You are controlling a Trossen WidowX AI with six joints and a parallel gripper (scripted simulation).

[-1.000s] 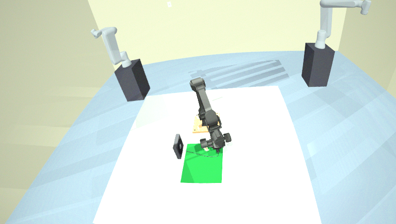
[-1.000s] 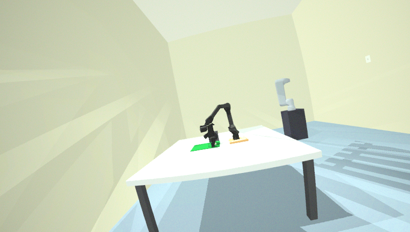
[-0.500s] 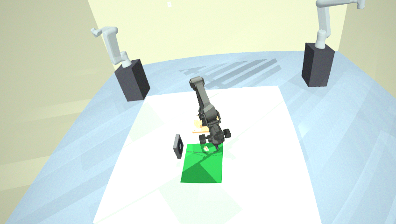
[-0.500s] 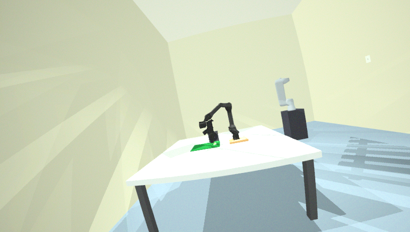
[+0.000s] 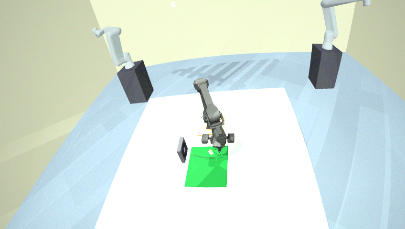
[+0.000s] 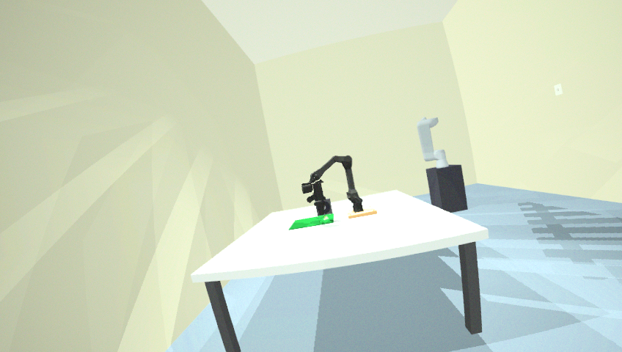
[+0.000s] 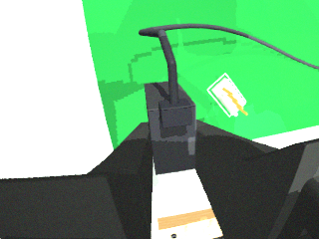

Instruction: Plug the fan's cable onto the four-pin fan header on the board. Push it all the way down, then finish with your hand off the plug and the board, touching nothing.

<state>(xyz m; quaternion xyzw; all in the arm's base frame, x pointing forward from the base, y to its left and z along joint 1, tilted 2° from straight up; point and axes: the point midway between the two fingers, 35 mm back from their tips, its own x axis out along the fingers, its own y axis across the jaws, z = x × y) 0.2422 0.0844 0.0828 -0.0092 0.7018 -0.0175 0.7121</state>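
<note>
Now: the white four-pin header 60 mm to the right of my gripper tip, 60 mm below it and 10 mm behind it. Also, from my gripper tip: dark plug 10 mm ahead, 10 mm above; then green board 90 mm ahead, 80 mm below, 70 mm to the right; then square fan 230 mm to the right, 10 mm below, 10 mm ahead.
</note>
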